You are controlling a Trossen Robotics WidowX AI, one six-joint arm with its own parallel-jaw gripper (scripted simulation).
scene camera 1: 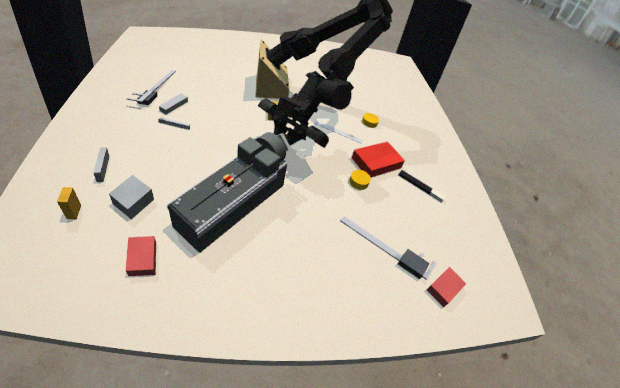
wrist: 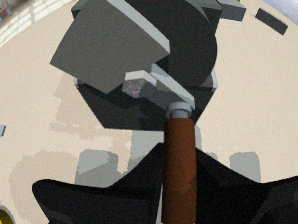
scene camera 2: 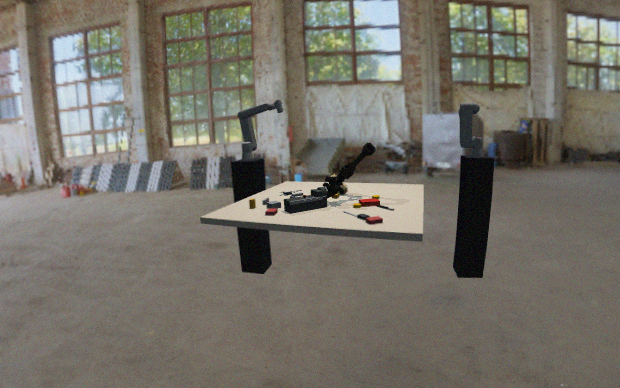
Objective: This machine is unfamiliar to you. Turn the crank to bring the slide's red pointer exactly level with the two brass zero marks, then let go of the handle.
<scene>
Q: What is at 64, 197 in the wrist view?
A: My gripper.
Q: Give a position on a dark grey machine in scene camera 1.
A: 207, 210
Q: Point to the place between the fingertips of my gripper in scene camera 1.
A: At 273, 152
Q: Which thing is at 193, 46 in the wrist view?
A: A dark grey machine.
</scene>
